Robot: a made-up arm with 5 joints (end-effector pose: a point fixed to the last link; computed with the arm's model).
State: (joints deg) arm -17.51 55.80 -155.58 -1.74 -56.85
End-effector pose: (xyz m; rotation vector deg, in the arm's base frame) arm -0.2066 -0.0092 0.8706 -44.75 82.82 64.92
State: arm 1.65 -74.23 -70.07 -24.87 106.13
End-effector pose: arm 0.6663 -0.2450 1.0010 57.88 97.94 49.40
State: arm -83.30 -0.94 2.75 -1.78 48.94
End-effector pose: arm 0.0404 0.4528 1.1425 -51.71 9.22 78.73
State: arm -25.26 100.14 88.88 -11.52 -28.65
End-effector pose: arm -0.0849 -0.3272 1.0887 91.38 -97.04 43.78
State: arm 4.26 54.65 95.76 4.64 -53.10
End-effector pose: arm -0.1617 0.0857 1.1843 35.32 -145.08 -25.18
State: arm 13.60 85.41 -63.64 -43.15 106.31
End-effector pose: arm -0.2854 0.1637 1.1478 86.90 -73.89 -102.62
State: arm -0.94 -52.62 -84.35 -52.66 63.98
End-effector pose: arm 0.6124 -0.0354 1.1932 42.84 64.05 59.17
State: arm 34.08 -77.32 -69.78 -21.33 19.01
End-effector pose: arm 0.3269 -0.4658 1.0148 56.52 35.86 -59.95
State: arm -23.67 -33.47 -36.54 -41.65 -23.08
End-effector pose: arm 0.3723 0.3513 1.1375 7.44 -4.82 17.15
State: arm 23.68 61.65 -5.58 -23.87 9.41
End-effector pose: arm -0.1330 0.2606 1.1081 -24.02 -6.76 54.33
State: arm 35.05 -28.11 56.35 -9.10 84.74
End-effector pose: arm 0.4170 0.0283 1.2069 -26.13 48.48 -72.67
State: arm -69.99 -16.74 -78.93 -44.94 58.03
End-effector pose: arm 0.1391 0.5206 1.1525 -37.40 94.40 128.14
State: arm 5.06 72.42 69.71 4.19 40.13
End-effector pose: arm -0.2040 0.0097 1.2320 -12.31 -46.28 30.32
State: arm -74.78 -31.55 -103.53 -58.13 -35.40
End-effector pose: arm 0.2637 0.5200 1.1961 39.82 63.03 58.53
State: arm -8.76 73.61 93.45 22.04 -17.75
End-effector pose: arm -0.1045 -0.1637 1.2501 51.98 -92.72 -6.44
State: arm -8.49 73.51 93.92 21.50 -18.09
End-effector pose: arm -0.1096 -0.1621 1.2473 52.03 -93.75 -6.78
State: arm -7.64 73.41 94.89 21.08 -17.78
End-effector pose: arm -0.1184 -0.1612 1.2436 51.60 -94.81 -7.54
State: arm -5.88 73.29 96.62 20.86 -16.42
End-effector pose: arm -0.1332 -0.1609 1.2386 50.37 -95.87 -8.96
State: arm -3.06 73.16 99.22 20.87 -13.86
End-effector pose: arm -0.1553 -0.1602 1.2317 48.24 -96.90 -11.13
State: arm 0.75 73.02 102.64 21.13 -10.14
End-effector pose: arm -0.1847 -0.1575 1.2225 45.33 -97.83 -13.99
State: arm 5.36 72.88 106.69 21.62 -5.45
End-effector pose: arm -0.2203 -0.1510 1.2107 41.87 -98.55 -17.35
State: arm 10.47 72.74 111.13 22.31 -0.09
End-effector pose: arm -0.2595 -0.1392 1.1964 38.17 -99.01 -20.96
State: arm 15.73 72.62 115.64 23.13 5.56
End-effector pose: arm -0.2993 -0.1219 1.1802 34.56 -99.20 -24.52
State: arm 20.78 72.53 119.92 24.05 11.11
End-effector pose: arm -0.3363 -0.1007 1.1634 31.31 -99.14 -27.76
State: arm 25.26 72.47 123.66 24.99 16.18
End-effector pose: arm -0.3676 -0.0785 1.1475 28.63 -98.84 -30.45
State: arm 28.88 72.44 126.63 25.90 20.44
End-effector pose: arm -0.3916 -0.0588 1.1341 26.64 -98.36 -32.46
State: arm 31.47 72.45 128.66 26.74 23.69
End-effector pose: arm -0.4080 -0.0449 1.1248 25.38 -97.70 -33.74
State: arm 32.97 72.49 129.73 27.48 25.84
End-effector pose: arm -0.4174 -0.0383 1.1201 24.84 -96.89 -34.33
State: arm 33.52 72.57 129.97 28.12 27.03
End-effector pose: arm -0.4210 -0.0390 1.1197 24.89 -95.95 -34.35
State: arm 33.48 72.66 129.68 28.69 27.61
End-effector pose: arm -0.4209 -0.0442 1.1220 25.27 -94.93 -34.03
